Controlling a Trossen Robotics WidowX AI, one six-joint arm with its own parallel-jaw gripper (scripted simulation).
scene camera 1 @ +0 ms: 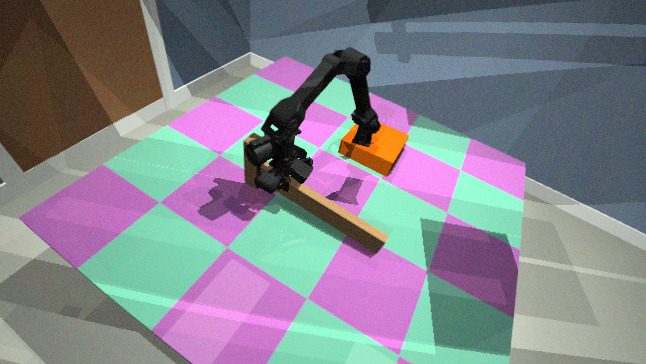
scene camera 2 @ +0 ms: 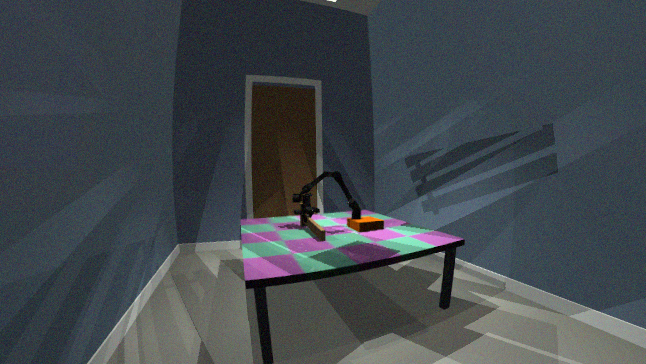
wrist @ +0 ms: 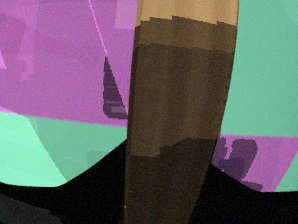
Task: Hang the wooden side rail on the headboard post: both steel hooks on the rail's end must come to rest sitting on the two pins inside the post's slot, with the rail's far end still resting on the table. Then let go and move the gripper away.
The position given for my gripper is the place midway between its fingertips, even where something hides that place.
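Note:
I can see my gripper (scene camera 1: pixel 280 185), and the wrist view gives me the gripper (wrist: pixel 153 145) as well. Then there is a wooden side rail (scene camera 1: pixel 365 234), and I see the wooden side rail (wrist: pixel 181 64) in the wrist view too.

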